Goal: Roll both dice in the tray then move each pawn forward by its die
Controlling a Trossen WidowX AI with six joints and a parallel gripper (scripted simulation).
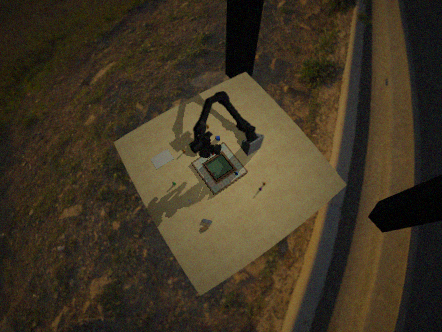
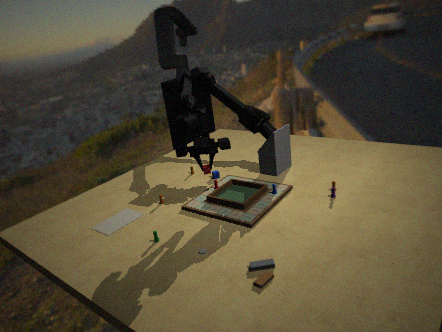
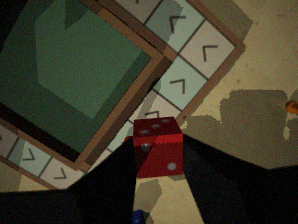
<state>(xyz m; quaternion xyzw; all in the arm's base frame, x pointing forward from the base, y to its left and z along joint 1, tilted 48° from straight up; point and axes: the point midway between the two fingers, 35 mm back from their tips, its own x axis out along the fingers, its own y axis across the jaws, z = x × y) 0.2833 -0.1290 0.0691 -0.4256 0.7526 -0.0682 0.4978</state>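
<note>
Now: gripper tip 17 cm past the blue die, 10 cm above it and 8 cm to the left of it. Round my gripper tip: red pawn: 8 cm below, 5 cm behind, 1 cm to the right; tray: 10 cm to the left, 10 cm below, 2 cm behind; red die: right at my gripper tip.
</note>
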